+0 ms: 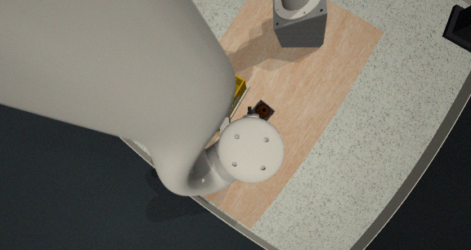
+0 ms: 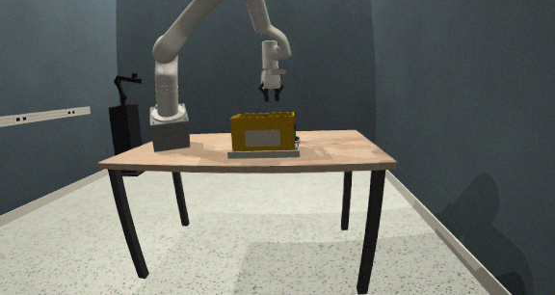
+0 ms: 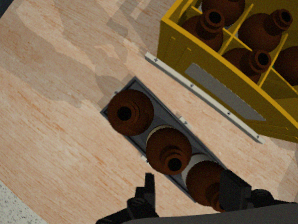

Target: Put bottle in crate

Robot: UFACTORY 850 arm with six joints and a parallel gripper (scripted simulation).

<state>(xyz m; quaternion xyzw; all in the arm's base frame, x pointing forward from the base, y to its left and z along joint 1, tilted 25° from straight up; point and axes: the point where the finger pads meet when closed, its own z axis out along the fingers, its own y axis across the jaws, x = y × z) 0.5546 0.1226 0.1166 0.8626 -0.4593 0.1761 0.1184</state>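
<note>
Right now my hand is 16 cm above the brown bottle. From my hand the other things lie so: dark tray (23 cm below); then yellow crate (4 cm behind, 22 cm to the right, 16 cm below).
</note>
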